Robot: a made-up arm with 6 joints. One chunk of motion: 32 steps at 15 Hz.
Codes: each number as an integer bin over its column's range. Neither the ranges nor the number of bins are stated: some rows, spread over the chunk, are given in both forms.
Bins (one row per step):
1: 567 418 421 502 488 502
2: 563 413 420 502 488 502
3: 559 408 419 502 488 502
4: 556 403 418 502 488 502
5: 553 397 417 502 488 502
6: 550 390 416 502 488 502
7: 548 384 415 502 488 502
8: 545 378 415 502 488 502
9: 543 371 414 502 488 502
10: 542 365 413 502 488 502
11: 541 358 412 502 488 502
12: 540 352 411 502 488 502
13: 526 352 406 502 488 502
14: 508 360 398 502 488 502
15: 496 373 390 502 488 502
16: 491 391 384 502 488 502
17: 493 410 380 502 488 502
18: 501 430 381 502 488 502
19: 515 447 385 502 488 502
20: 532 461 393 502 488 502
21: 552 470 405 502 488 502
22: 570 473 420 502 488 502
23: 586 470 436 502 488 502
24: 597 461 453 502 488 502
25: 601 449 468 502 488 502
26: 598 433 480 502 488 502
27: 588 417 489 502 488 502
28: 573 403 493 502 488 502
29: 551 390 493 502 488 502
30: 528 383 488 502 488 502
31: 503 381 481 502 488 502
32: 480 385 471 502 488 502
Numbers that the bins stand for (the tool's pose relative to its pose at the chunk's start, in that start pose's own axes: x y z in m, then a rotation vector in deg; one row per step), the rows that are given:
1: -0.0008 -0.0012 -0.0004 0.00 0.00 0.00
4: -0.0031 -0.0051 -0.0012 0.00 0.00 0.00
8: -0.0054 -0.0116 -0.0020 0.00 0.00 0.00
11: -0.0063 -0.0168 -0.0028 0.00 0.00 0.00
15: -0.0157 -0.0129 -0.0085 0.00 0.00 0.00
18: -0.0147 0.0019 -0.0108 0.00 0.00 0.00
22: -0.0002 0.0131 -0.0007 0.00 0.00 0.00
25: 0.0063 0.0069 0.0118 0.00 0.00 0.00
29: -0.0042 -0.0085 0.0183 0.00 0.00 0.00
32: -0.0191 -0.0098 0.0126 0.00 0.00 0.00
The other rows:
2: -0.0017 -0.0025 -0.0007 0.00 0.00 0.00
3: -0.0025 -0.0038 -0.0010 0.00 0.00 0.00
5: -0.0038 -0.0067 -0.0015 0.00 0.00 0.00
6: -0.0044 -0.0085 -0.0017 0.00 0.00 0.00
7: -0.0048 -0.0101 -0.0020 0.00 0.00 0.00
9: -0.0059 -0.0134 -0.0023 0.00 0.00 0.00
10: -0.0061 -0.0150 -0.0025 0.00 0.00 0.00
12: -0.0065 -0.0184 -0.0030 0.00 0.00 0.00
13: -0.0094 -0.0184 -0.0043 0.00 0.00 0.00
14: -0.0132 -0.0163 -0.0064 0.00 0.00 0.00
16: -0.0168 -0.0082 -0.0101 0.00 0.00 0.00
17: -0.0164 -0.0033 -0.0111 0.00 0.00 0.00
19: -0.0117 0.0063 -0.0098 0.00 0.00 0.00
20: -0.0082 0.0100 -0.0077 0.00 0.00 0.00
21: -0.0040 0.0123 -0.0046 0.00 0.00 0.00
23: 0.0032 0.0123 0.0035 0.00 0.00 0.00
24: 0.0055 0.0100 0.0079 0.00 0.00 0.00
26: 0.0057 0.0027 0.0149 0.00 0.00 0.00
27: 0.0036 -0.0015 0.0173 0.00 0.00 0.00
28: 0.0005 -0.0051 0.0183 0.00 0.00 0.00
30: -0.0090 -0.0103 0.0170 0.00 0.00 0.00
31: -0.0143 -0.0108 0.0152 0.00 0.00 0.00

